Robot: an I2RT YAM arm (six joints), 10 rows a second.
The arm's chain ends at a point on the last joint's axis. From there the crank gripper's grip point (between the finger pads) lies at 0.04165 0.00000 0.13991 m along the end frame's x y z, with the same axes.
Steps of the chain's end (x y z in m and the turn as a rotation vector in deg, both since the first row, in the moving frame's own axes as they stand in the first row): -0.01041, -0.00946, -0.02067, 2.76, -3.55, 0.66; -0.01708, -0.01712, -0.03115, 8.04, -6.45, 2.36; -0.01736, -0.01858, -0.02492, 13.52, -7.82, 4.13; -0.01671, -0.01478, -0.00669, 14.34, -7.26, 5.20; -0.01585, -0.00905, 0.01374, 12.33, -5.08, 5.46
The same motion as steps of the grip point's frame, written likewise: -0.01911, -0.01583, -0.01851, 2.76, -3.55, 0.66; -0.03264, -0.03559, -0.02863, 8.04, -6.45, 2.36; -0.03551, -0.04955, -0.02412, 13.52, -7.82, 4.13; -0.03311, -0.04702, -0.00648, 14.34, -7.26, 5.20; -0.02705, -0.03590, 0.01405, 12.33, -5.08, 5.46
